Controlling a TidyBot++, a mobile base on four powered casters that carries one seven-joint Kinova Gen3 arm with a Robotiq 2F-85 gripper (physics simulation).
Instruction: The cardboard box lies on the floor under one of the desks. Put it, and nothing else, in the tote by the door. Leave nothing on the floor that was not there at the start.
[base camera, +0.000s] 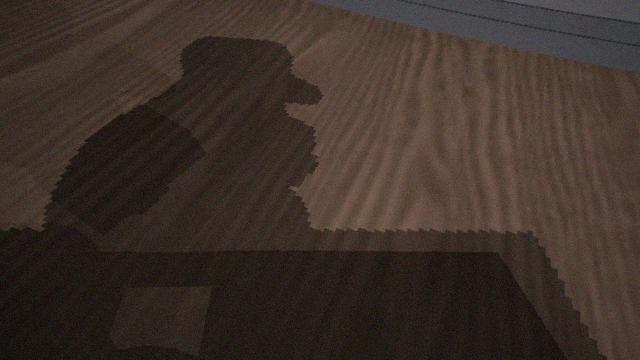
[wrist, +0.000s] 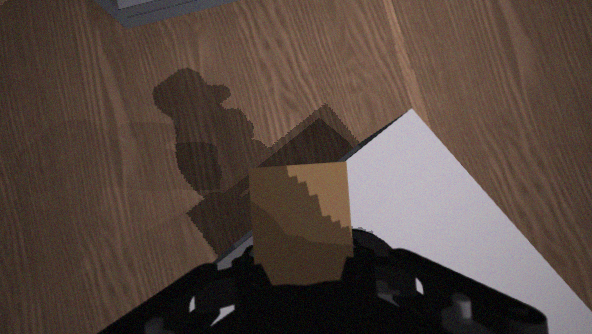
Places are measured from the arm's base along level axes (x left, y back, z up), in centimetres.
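Pixels of known places: gripper, between the fingertips: (wrist: 301, 247).
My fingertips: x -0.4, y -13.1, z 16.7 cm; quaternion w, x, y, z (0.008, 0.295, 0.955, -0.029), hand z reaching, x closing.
Behind a point stands the place of what it marks.
The cardboard box (wrist: 300, 210) {x -2.6, y -15.8, z 22.3 cm} is tan-brown and sits between the fingers at the lower middle of the wrist view, partly in shadow. My gripper (wrist: 301, 247) {x -0.4, y -13.1, z 16.7 cm} is shut on the box, with a black finger on each side of it. The box is held above the wooden floor, beside and partly over my own base. In the base camera view neither the gripper nor the box shows, but a dark shadow of the arm and base lies on the floor. The tote by the door cannot be made out in either view.
The white top of my mobile base (wrist: 440, 210) {x -17.8, y 0.2, z -1.4 cm} fills the right of the wrist view, close to the held box. A grey-blue stepped edge (base camera: 500, 30) {x -38.2, y -76.8, z -37.0 cm} (wrist: 170, 10) {x -4.9, y -91.9, z -36.8 cm} crosses the base camera view's upper right and the wrist view's upper left; what it belongs to is unclear.
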